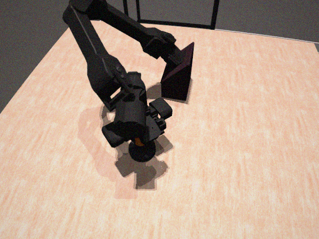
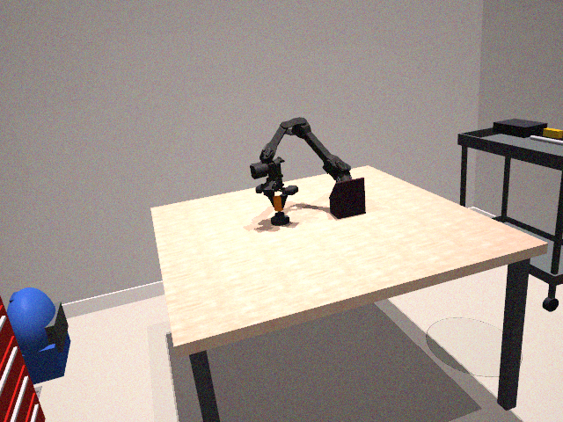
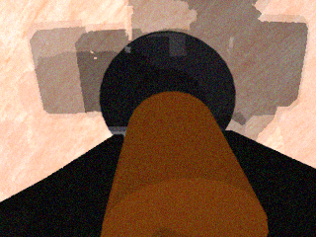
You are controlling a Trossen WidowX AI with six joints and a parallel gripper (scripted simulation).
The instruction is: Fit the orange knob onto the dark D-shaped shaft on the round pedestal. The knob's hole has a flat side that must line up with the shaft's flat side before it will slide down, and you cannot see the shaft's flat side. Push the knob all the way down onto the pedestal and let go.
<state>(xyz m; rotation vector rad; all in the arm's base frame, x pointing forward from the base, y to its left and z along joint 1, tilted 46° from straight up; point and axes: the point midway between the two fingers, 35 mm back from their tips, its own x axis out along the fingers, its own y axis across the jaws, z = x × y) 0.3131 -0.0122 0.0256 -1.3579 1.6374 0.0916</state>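
Now: gripper tip 20 mm below the orange knob. The rest, counted from my gripper tip: round pedestal (40 mm below).
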